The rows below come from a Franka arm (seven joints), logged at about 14 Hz.
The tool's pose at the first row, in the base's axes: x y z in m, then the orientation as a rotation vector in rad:
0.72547 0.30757 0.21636 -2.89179 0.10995 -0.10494
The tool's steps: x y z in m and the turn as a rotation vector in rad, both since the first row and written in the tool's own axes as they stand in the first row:
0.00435 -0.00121 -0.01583 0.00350 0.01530 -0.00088
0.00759 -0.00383 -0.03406 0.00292 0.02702 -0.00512
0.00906 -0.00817 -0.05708 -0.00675 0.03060 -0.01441
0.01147 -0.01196 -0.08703 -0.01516 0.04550 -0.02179
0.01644 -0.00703 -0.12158 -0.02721 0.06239 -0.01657
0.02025 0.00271 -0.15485 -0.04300 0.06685 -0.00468
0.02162 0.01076 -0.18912 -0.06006 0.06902 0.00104
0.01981 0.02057 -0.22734 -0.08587 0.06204 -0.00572
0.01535 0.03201 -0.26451 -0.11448 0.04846 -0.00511
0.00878 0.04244 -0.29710 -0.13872 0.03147 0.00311
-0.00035 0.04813 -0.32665 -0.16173 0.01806 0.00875
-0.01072 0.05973 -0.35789 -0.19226 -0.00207 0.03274
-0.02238 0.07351 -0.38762 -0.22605 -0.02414 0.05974
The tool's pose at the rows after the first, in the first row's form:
0.72860 0.30457 0.23224 -2.88797 0.11114 -0.12730
0.73053 0.30246 0.25072 -2.88848 0.10716 -0.14500
0.73042 0.30100 0.27415 -2.89871 0.09515 -0.15174
0.73066 0.29727 0.30420 -2.90695 0.08778 -0.17463
0.73249 0.28378 0.33672 -2.91763 0.09937 -0.19824
0.73296 0.26605 0.36675 -2.93216 0.11886 -0.20260
0.73103 0.24991 0.39800 -2.94855 0.12914 -0.20477
0.72551 0.23139 0.43245 -2.97534 0.12016 -0.19570
0.71733 0.21177 0.46532 -3.00464 0.12106 -0.17523
0.70748 0.19440 0.49388 -3.02892 0.13237 -0.14789
0.69565 0.18256 0.52050 -3.05183 0.14047 -0.12611
0.68205 0.16470 0.54722 -3.08021 0.17608 -0.09001
0.66715 0.14520 0.57187 -3.11062 0.21687 -0.04953

